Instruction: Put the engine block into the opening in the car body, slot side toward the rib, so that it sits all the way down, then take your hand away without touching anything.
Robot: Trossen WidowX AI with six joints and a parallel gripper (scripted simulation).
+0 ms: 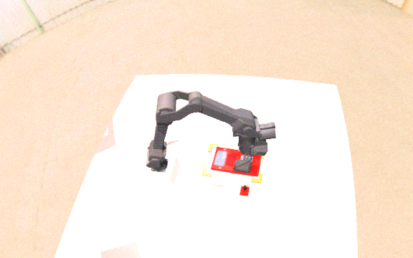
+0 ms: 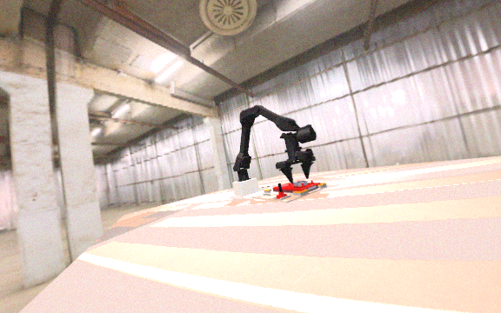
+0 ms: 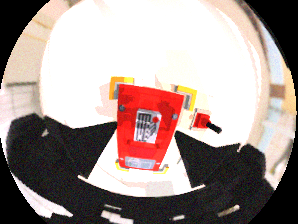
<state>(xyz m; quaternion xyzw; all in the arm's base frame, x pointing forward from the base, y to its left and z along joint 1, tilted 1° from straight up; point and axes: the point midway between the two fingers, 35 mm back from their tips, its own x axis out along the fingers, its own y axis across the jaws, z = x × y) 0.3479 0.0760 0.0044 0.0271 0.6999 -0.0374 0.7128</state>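
Right now my gripper tip is 20 mm above the grey engine block.
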